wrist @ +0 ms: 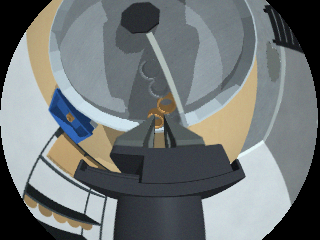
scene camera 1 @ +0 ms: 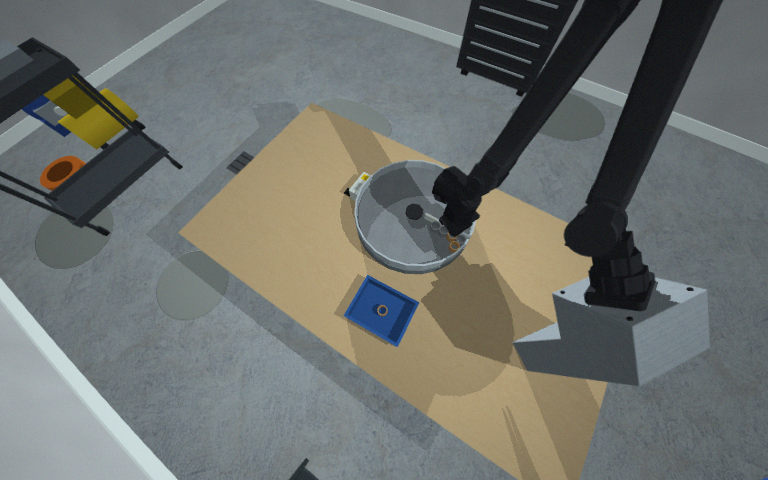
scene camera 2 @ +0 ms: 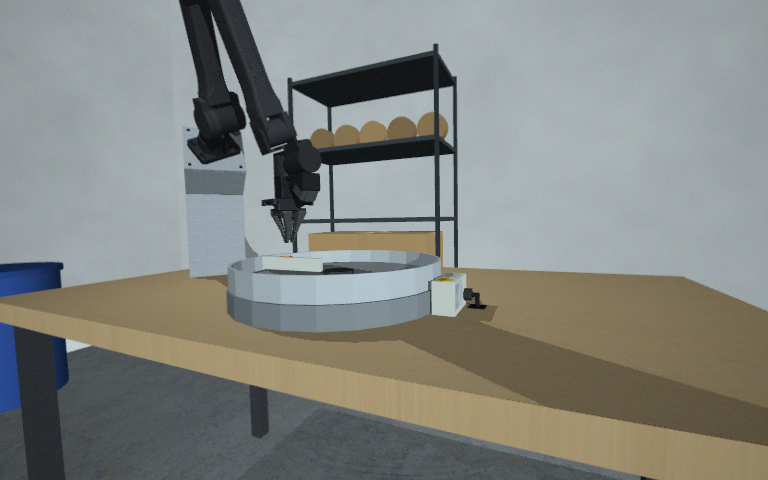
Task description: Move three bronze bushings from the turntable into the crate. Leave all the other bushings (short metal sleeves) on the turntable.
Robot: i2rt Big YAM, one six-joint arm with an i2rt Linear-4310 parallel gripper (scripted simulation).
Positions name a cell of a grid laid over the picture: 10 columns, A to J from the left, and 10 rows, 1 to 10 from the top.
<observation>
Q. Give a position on a grey turntable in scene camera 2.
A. E6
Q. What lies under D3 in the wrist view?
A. A grey turntable.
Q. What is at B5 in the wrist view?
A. A blue crate.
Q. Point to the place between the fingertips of my gripper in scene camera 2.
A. D6
</observation>
